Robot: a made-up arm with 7 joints.
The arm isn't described. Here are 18 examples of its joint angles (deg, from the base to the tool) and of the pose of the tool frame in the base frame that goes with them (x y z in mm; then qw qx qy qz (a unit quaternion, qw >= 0)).
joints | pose
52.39 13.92 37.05 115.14 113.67 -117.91 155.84 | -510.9 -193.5 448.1 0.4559 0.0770 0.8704 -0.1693
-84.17 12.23 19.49 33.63 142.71 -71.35 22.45 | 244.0 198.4 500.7 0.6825 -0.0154 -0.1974 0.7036
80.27 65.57 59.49 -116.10 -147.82 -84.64 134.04 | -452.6 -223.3 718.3 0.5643 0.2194 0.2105 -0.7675
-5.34 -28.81 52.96 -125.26 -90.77 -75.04 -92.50 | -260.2 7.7 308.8 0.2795 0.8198 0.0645 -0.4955
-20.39 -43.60 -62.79 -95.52 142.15 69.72 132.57 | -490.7 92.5 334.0 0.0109 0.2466 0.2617 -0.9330
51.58 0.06 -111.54 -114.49 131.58 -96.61 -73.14 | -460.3 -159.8 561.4 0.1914 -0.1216 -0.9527 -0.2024
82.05 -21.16 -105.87 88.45 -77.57 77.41 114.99 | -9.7 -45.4 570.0 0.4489 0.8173 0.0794 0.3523
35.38 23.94 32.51 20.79 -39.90 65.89 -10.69 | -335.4 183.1 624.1 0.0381 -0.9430 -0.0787 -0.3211
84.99 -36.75 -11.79 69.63 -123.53 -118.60 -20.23 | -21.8 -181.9 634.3 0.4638 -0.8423 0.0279 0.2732
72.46 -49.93 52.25 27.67 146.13 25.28 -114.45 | -33.4 -311.6 618.4 0.9512 -0.1954 -0.1983 -0.1331
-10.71 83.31 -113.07 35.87 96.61 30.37 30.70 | -322.7 272.9 855.9 0.4688 -0.5681 0.0422 -0.6751
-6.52 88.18 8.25 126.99 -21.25 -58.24 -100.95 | -254.7 296.3 783.4 0.0234 0.6353 0.0576 0.7697
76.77 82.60 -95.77 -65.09 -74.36 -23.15 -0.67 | -267.2 105.8 997.4 0.2525 -0.7939 -0.0378 -0.5518
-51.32 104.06 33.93 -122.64 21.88 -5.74 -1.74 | -158.6 437.9 624.2 0.1575 0.7064 0.3931 0.5672
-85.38 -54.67 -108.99 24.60 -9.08 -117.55 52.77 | -26.7 228.9 387.0 0.1507 0.9330 0.1125 0.3068
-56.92 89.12 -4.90 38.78 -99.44 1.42 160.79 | 199.0 339.1 713.8 0.4607 0.8141 -0.1075 0.3368
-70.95 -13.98 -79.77 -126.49 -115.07 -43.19 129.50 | -150.3 -143.7 465.1 0.3360 -0.2991 0.6316 -0.6315
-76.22 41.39 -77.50 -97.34 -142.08 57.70 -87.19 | 26.9 155.7 447.1 0.0351 -0.0166 0.8482 0.5283
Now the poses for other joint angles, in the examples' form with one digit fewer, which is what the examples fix.
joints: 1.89 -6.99 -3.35 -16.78 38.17 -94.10 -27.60
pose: -327 21 284 0.240 0.408 -0.485 -0.735
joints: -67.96 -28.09 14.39 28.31 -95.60 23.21 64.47
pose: 150 -88 298 0.920 0.329 -0.131 0.169
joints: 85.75 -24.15 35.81 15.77 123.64 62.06 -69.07
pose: -237 -309 506 0.738 0.368 0.180 -0.536
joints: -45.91 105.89 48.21 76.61 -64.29 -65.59 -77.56
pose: -113 357 604 0.440 0.092 0.399 0.799
